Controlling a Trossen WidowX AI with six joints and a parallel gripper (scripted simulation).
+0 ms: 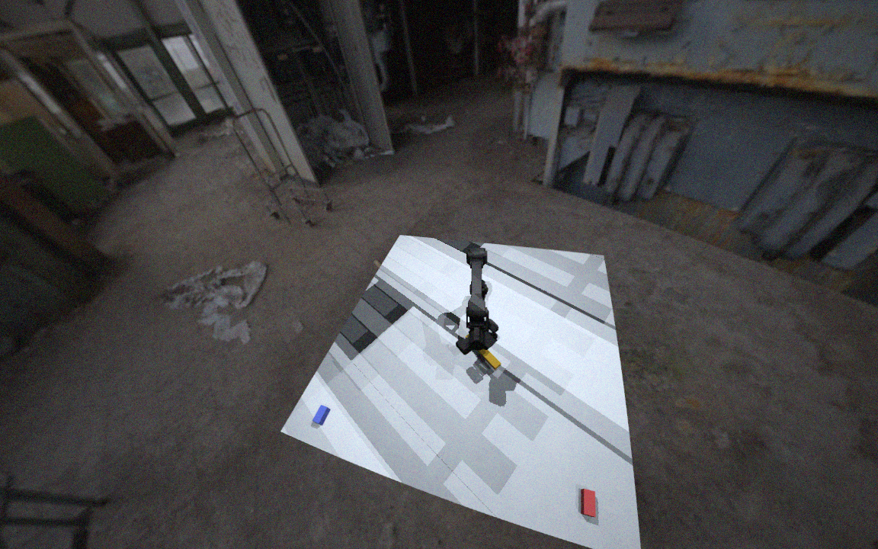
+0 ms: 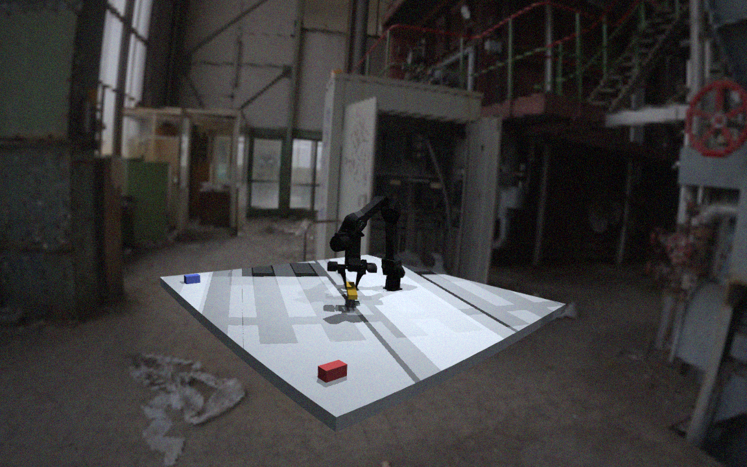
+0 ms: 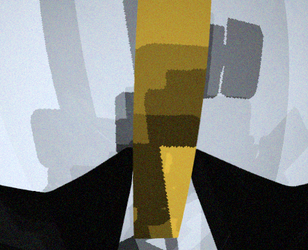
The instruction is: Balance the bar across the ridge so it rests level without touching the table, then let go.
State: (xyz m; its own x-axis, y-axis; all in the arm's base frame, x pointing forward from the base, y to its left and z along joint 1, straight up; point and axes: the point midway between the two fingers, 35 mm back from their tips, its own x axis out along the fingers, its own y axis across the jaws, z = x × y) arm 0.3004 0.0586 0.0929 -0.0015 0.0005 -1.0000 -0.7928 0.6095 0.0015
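The yellow bar lies 20 mm ahead of my gripper tip and 20 mm to the left of it. Also, from my gripper tip: blue block: 440 mm ahead, 560 mm to the right, 40 mm below; then red block: 440 mm ahead, 440 mm to the left, 40 mm below.
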